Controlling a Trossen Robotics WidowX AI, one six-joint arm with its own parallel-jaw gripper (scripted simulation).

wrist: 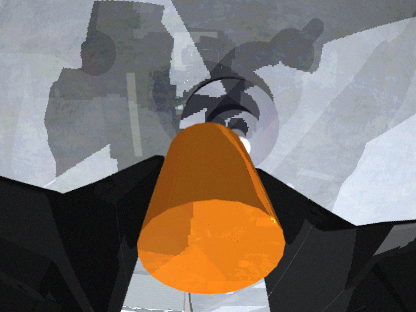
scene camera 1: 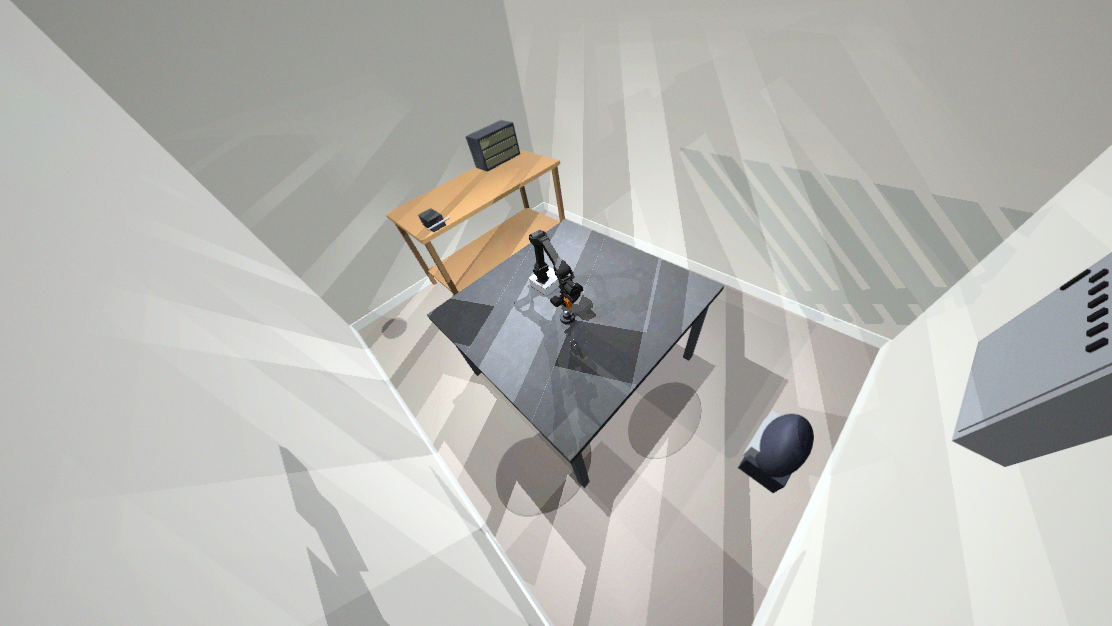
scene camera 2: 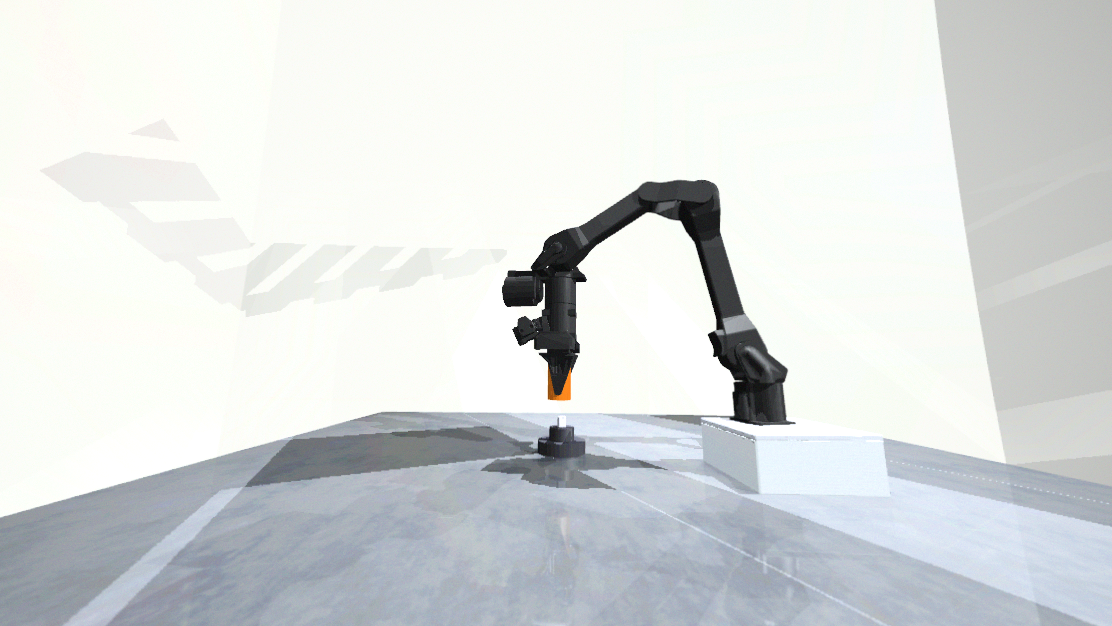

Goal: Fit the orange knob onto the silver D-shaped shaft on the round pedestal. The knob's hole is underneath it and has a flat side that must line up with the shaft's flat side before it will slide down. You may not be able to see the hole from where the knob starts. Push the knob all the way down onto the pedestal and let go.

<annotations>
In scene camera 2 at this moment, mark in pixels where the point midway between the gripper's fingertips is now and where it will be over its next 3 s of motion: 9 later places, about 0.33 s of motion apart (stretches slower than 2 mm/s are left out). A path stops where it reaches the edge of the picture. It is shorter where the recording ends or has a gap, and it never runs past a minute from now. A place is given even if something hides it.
My gripper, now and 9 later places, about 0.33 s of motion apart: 559,394; 562,396; 562,396; 562,397; 561,397; 561,396; 562,396; 561,403; 562,410; 561,410
</annotations>
